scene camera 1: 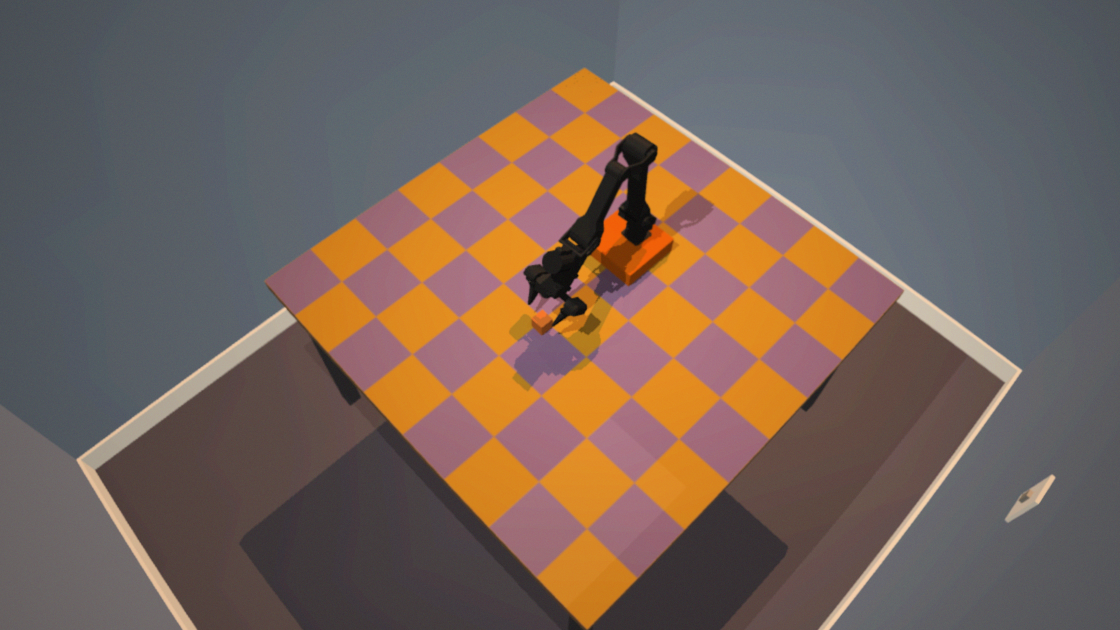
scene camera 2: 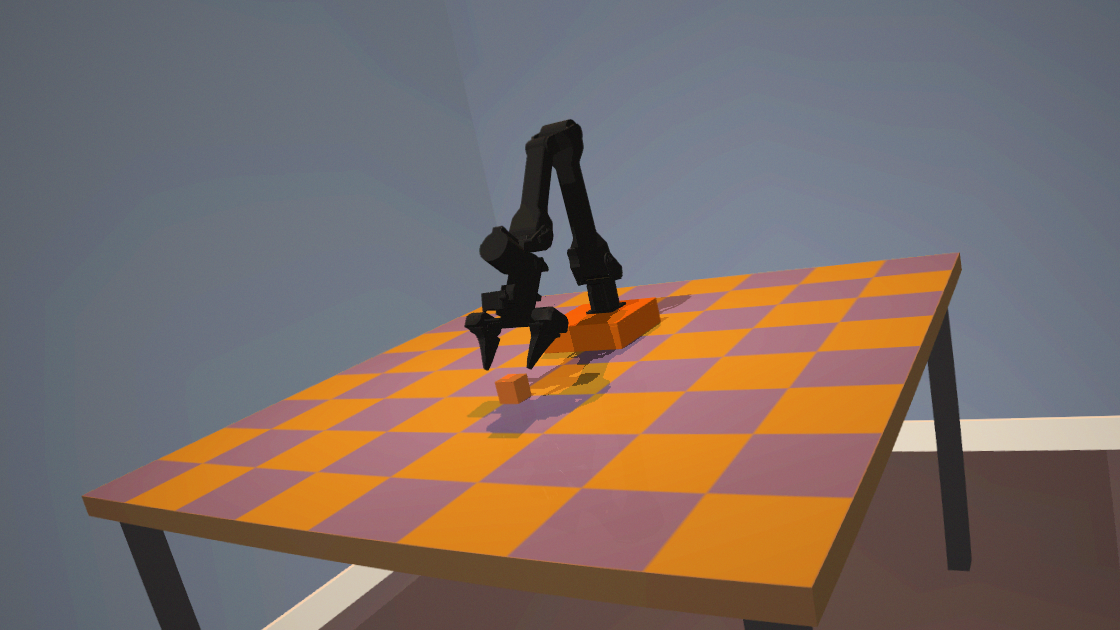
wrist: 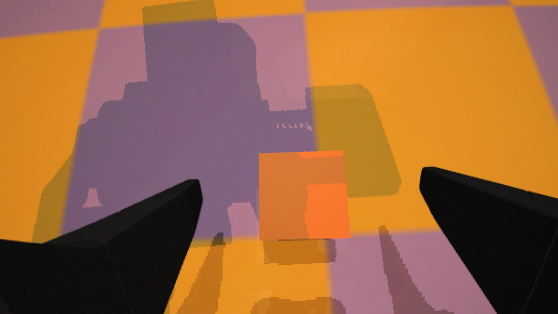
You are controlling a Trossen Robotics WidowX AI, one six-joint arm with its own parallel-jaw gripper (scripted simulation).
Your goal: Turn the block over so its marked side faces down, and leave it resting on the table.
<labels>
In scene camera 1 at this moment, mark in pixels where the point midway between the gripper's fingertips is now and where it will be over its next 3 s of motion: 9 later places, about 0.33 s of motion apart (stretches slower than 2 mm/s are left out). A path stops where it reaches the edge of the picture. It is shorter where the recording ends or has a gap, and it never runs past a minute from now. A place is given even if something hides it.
The gripper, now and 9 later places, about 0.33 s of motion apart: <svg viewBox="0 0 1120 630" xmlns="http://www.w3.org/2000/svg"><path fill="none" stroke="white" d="M540 315L545 305L542 306L541 306L542 313L541 317L541 320L541 321L541 321L542 318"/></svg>
</labels>
